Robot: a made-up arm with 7 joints.
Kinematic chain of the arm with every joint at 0, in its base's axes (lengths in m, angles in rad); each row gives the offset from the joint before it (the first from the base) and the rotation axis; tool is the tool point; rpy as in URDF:
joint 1: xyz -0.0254 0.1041 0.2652 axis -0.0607 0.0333 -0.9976
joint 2: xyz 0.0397 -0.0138 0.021 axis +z
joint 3: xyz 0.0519 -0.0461 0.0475 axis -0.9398 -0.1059 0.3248
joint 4: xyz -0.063 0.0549 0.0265 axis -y
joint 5: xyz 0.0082 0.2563 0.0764 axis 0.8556 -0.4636 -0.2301
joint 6: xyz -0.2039 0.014 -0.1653 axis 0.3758 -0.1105 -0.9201
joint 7: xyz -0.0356 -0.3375 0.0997 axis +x
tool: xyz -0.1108 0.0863 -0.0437 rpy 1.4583 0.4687 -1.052
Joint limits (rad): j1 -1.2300..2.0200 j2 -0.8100..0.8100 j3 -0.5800..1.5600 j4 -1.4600..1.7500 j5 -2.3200..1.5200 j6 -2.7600..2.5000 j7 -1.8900..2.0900
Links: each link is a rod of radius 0.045 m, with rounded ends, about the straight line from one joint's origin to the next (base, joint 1, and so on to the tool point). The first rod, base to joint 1, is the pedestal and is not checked.
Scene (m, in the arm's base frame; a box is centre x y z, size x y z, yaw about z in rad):
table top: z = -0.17
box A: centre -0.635 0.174 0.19 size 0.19 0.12 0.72 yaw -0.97
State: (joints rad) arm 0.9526 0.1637 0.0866 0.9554 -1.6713 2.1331 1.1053
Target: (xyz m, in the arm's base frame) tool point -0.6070 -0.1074 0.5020
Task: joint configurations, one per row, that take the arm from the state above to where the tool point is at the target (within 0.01 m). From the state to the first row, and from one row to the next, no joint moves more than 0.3 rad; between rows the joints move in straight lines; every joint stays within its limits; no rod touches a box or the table.
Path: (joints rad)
1: 0.8816 0.2285 -0.0800 0.7510 -1.8335 1.8645 1.2981
2: 0.8105 0.2932 -0.2467 0.5466 -1.9956 1.5958 1.4908
3: 0.7395 0.3580 -0.4134 0.3422 -2.1578 1.3272 1.6836
4: 0.6685 0.4227 -0.5800 0.1377 -2.3200 1.0586 1.8764
5: 0.4271 0.5503 -0.3565 0.2658 -2.2567 1.2708 1.7128
6: 0.1857 0.6779 -0.1330 0.3938 -2.1934 1.4831 1.5493
7: 0.1033 0.7440 -0.1114 0.4237 -2.0005 1.6129 1.3952
8: 0.0208 0.8100 -0.0898 0.4536 -1.8077 1.7426 1.2410

